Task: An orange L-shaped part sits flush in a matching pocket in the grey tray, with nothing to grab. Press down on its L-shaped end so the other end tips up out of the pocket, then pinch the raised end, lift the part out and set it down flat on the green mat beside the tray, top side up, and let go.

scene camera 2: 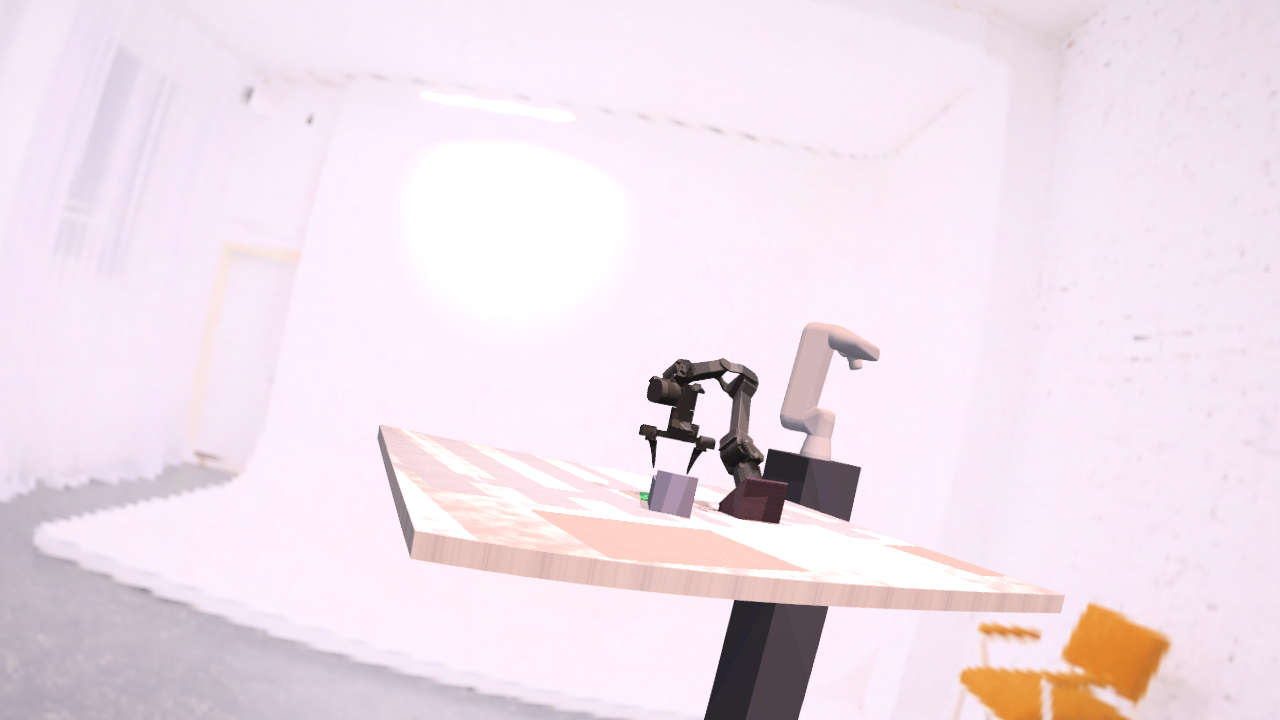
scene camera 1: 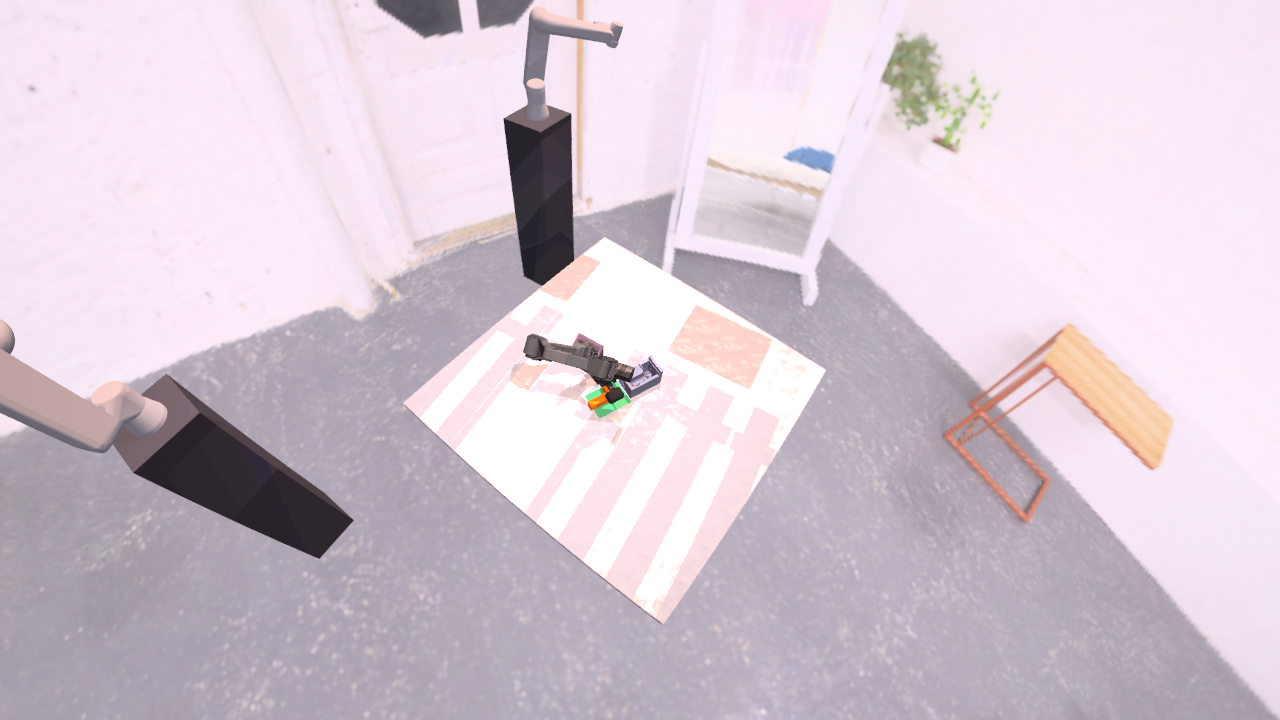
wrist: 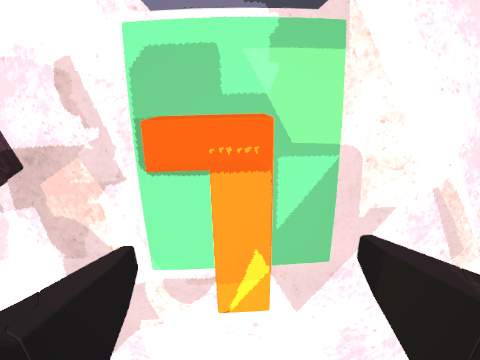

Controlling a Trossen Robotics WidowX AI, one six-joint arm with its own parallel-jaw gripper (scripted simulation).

Labels:
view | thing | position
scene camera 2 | my gripper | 670, 471
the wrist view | my gripper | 249, 253
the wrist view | orange L-shaped part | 238, 149
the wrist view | green mat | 290, 68

